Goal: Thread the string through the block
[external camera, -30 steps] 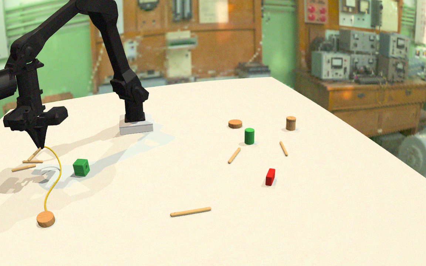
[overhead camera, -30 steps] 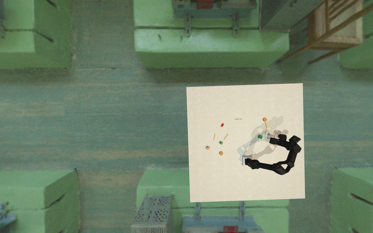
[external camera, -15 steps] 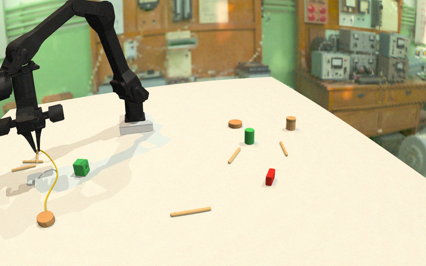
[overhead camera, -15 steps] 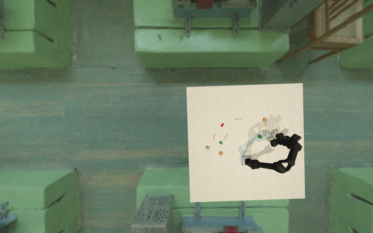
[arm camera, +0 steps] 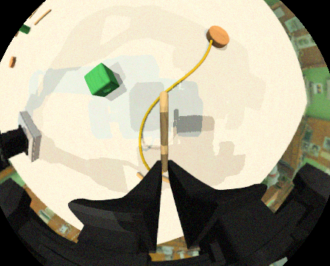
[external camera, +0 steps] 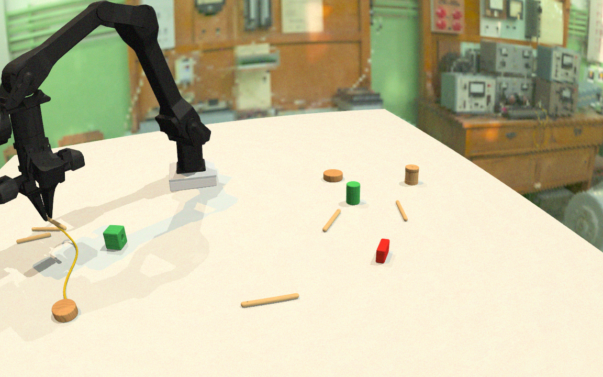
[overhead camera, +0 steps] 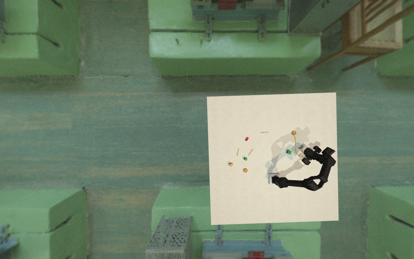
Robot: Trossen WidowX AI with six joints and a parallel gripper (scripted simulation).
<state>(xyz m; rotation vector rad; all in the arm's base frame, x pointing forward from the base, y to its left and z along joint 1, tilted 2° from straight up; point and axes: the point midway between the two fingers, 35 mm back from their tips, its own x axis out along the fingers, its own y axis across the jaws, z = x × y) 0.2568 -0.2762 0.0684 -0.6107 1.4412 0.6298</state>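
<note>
My gripper tip is now 10 mm short of the green block, 130 mm to the right of it and 40 mm above it. From my gripper tip the other things lie so: red block: 150 mm ahead, 540 mm to the left, 50 mm below; round wooden button: 200 mm ahead, 70 mm to the left, 50 mm below; thin wooden stick: 10 mm ahead, 10 mm to the left.
</note>
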